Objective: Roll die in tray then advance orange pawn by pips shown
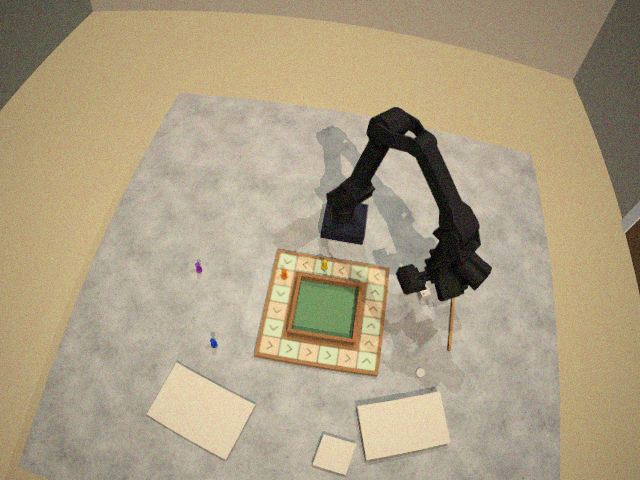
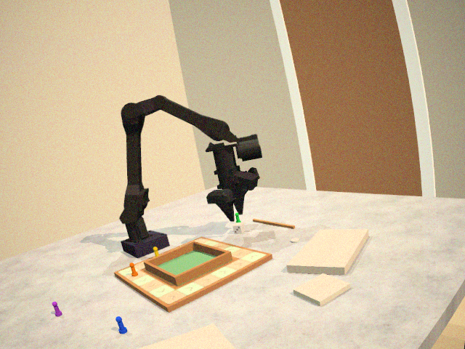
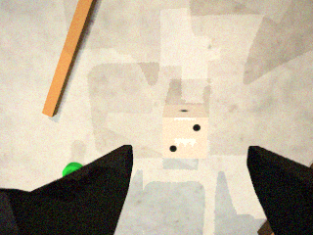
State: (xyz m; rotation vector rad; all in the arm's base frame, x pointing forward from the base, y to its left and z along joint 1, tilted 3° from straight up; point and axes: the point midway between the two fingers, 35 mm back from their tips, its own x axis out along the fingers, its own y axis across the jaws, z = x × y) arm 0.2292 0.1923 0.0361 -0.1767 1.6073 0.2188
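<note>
My gripper tip is now 3 cm above the white die. From my gripper tip the other things lie so: thin wooden stick (7 cm ahead, 7 cm to the left, 4 cm below); then green pawn (6 cm behind, 7 cm to the left, 3 cm below); then white disc (21 cm ahead, 3 cm to the right, 4 cm below).
</note>
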